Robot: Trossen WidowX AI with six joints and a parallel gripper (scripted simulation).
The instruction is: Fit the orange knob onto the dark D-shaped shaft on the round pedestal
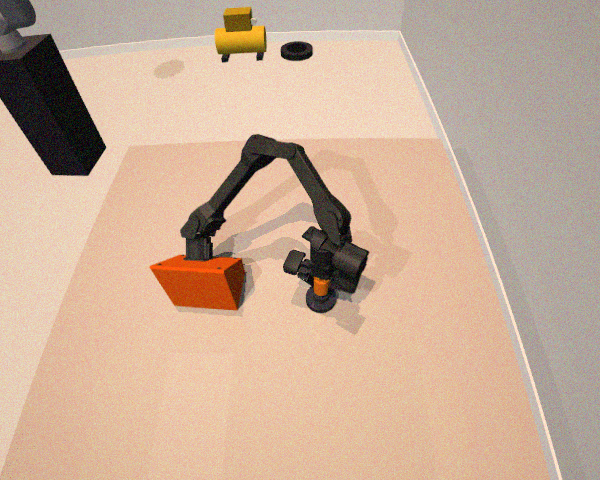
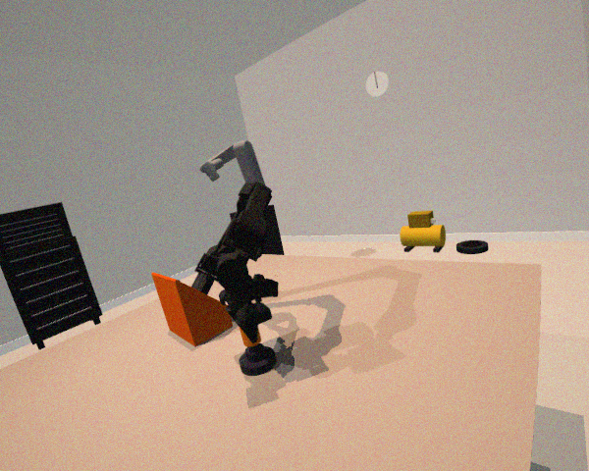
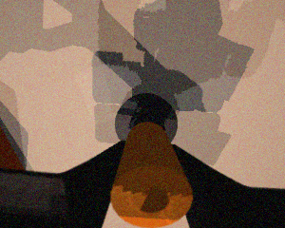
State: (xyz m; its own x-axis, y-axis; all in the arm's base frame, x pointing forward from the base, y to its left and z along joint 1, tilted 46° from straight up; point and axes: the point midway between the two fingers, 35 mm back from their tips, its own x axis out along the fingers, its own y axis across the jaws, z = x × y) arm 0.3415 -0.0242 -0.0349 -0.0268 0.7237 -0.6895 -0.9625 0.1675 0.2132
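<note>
My gripper tip is 20 mm below the orange knob. Round my gripper tip: dark round pedestal: 40 mm below.
</note>
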